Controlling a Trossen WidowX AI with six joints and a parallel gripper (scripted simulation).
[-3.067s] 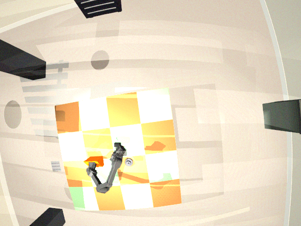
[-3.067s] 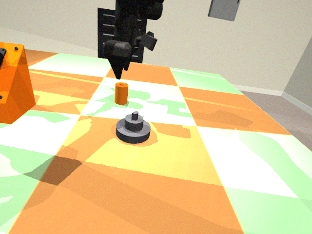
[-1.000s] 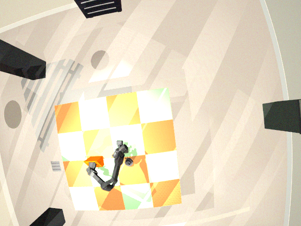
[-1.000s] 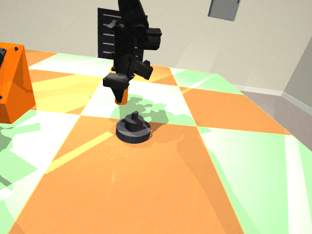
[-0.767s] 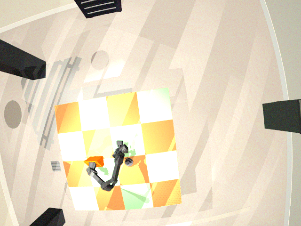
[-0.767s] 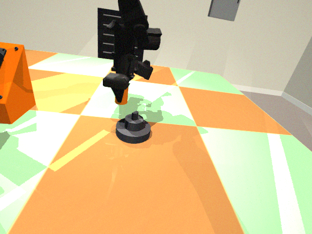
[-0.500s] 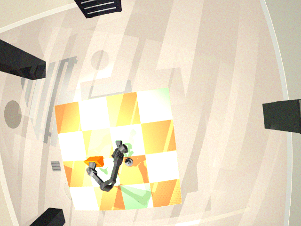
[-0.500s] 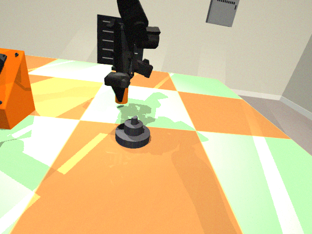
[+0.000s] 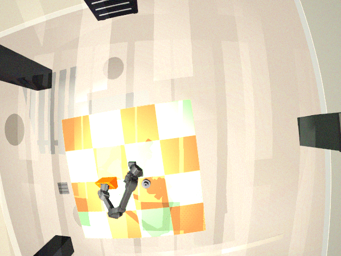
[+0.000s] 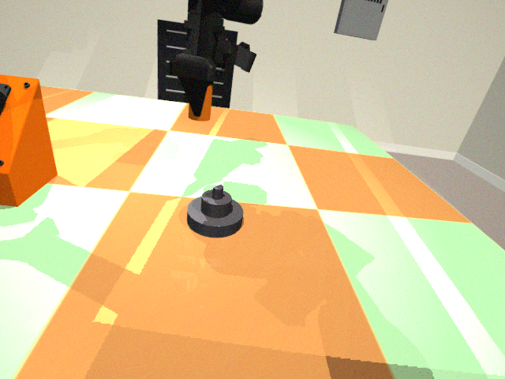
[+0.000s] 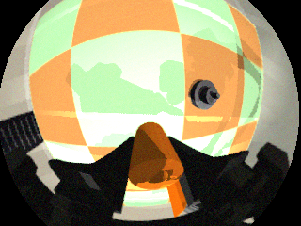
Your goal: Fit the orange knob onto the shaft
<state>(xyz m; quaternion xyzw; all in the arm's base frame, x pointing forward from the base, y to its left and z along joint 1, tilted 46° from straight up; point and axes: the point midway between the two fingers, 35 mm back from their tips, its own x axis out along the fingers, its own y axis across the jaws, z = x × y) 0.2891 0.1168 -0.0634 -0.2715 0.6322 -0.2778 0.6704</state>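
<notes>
Now: the pedestal 160 mm to the right of my gripper tip, 90 mm below it and 60 mm ahead of it. Round my gripper tip: knob: 20 mm above.
</notes>
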